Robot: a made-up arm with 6 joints.
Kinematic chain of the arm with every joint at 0, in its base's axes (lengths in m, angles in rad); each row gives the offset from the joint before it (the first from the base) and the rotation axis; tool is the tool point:
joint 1: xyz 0 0 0.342 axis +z
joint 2: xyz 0.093 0 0 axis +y
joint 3: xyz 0 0 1.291 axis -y
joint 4: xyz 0 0 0.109 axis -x
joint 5: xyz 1.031 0 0 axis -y
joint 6: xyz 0.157 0 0 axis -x
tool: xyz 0 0 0
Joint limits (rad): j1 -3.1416..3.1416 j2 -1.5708..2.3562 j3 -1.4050..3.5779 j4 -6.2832..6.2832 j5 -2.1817..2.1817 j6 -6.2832..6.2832
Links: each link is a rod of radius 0.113 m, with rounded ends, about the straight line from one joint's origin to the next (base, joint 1, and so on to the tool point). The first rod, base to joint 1, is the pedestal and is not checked.
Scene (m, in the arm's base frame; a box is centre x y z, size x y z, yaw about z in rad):
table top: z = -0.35
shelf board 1: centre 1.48 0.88 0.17 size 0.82 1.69 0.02 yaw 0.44
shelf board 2: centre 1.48 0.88 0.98 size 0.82 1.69 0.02 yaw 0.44
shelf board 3: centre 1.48 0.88 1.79 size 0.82 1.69 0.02 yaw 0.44
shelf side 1: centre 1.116 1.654 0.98 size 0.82 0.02 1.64 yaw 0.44
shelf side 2: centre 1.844 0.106 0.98 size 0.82 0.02 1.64 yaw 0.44
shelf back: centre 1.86 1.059 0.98 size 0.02 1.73 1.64 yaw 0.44
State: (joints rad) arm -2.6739 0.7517 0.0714 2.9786 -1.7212 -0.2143
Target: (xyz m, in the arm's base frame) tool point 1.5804 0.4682 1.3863
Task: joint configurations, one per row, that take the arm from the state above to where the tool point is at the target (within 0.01 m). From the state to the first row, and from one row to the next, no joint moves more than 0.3 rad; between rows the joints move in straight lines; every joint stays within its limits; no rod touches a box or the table.
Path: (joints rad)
1: -2.7030 0.6650 0.3664 2.9853 -1.7605 -0.2143
2: -2.7321 0.5784 0.6615 2.9921 -1.7998 -0.2143
3: -2.7612 0.4917 0.9565 2.9988 -1.8391 -0.2143
4: -2.7903 0.4051 1.2516 3.0055 -1.8784 -0.2143
5: -2.8195 0.3184 1.5466 3.0123 -1.9177 -0.2143
6: -2.8486 0.2317 1.8417 3.0190 -1.9570 -0.2143
7: -2.8777 0.1451 2.1367 3.0258 -1.9963 -0.2143
8: -2.9068 0.0584 2.4318 3.0325 -2.0356 -0.2143
9: -2.9359 -0.0282 2.7268 3.0392 -2.0749 -0.2143
10: -2.9650 -0.1149 3.0219 3.0460 -2.1142 -0.2143
11: -2.9312 -0.2820 2.7749 3.0387 -2.0816 -0.2143
12: -2.8974 -0.4491 2.5280 3.0314 -2.0490 -0.2143
13: -2.8637 -0.6162 2.2811 3.0241 -2.0164 -0.2143

